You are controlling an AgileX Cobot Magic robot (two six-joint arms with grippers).
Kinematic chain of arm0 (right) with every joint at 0, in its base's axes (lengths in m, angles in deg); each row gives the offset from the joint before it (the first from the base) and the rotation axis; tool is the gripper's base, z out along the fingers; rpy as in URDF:
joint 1: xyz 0 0 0.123 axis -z
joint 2: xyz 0 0 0 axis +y
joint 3: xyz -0.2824 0 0.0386 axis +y
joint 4: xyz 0.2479 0 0.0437 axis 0.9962 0 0.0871
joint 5: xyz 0 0 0 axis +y
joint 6: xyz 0.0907 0 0.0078 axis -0.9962 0 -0.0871
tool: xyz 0 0 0 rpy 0 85 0
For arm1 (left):
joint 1: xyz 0 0 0.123 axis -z
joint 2: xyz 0 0 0 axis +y
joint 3: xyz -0.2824 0 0.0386 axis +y
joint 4: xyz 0.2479 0 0.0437 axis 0.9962 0 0.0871
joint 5: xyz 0 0 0 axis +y
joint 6: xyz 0.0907 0 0.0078 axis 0.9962 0 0.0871
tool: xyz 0 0 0 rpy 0 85 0
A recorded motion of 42 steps. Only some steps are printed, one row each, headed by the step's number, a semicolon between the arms.
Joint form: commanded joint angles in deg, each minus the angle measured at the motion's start. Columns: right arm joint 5, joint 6, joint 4, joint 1, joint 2, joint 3; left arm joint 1, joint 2, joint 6, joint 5, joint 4, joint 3.
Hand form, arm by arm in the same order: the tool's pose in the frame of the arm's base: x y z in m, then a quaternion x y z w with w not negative. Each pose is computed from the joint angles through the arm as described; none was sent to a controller.
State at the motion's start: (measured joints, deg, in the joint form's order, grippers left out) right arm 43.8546 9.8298 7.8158 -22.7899 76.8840 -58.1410; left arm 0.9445 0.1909 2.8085 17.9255 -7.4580 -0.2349
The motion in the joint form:
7: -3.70 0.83 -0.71 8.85 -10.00 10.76; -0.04 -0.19 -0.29 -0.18 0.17 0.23
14: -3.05 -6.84 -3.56 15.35 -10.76 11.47; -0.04 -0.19 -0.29 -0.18 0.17 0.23
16: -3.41 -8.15 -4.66 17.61 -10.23 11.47; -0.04 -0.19 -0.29 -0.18 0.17 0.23
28: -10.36 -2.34 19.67 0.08 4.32 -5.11; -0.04 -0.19 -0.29 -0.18 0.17 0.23
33: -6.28 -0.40 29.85 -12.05 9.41 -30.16; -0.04 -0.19 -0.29 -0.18 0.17 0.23
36: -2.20 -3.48 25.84 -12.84 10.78 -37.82; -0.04 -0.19 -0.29 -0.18 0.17 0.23
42: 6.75 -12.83 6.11 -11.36 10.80 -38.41; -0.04 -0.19 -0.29 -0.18 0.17 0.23
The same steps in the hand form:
7: 0.2172 0.0614 0.2824 -0.17034 0.93618 0.06111 0.30135; 0.0542 -0.0044 0.1853 -0.01190 0.78033 -0.04414 0.62370
14: 0.2187 0.0330 0.2808 -0.06719 0.95156 0.04311 0.29691; 0.0542 -0.0044 0.1853 -0.01190 0.78033 -0.04414 0.62370
16: 0.2218 0.0234 0.2790 -0.04243 0.95364 0.03234 0.29618; 0.0542 -0.0044 0.1853 -0.01190 0.78033 -0.04414 0.62370
28: 0.2753 0.1404 0.3126 -0.10431 0.90617 0.24124 0.33133; 0.0542 -0.0044 0.1853 -0.01190 0.78033 -0.04414 0.62370
33: 0.2624 0.2241 0.4248 -0.19427 0.80837 0.39367 0.39219; 0.0542 -0.0044 0.1853 -0.01190 0.78033 -0.04414 0.62370
36: 0.2598 0.2276 0.4523 -0.21304 0.79868 0.39105 0.40473; 0.0542 -0.0044 0.1853 -0.01190 0.78033 -0.04414 0.62370
42: 0.2700 0.2036 0.4356 -0.21243 0.86193 0.25380 0.38410; 0.0542 -0.0044 0.1853 -0.01190 0.78033 -0.04414 0.62370

